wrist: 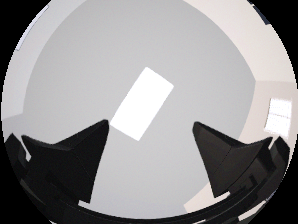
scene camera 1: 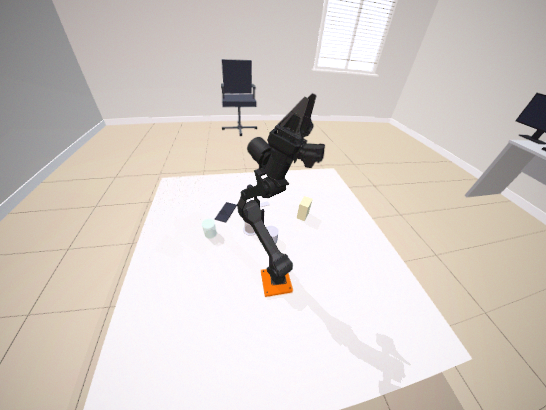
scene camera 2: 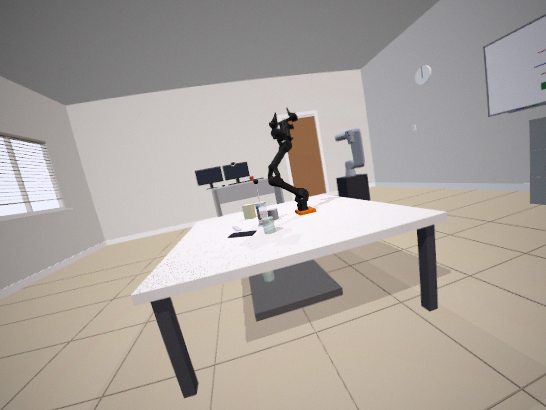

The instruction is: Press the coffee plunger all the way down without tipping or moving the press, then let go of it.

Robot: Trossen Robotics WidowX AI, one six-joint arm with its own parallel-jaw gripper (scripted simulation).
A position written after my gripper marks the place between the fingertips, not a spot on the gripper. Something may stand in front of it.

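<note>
Nothing is held by my gripper (scene camera 1: 311,95), which is open. Looking through the wrist view, I find the gripper (wrist: 152,125) there too.
</note>
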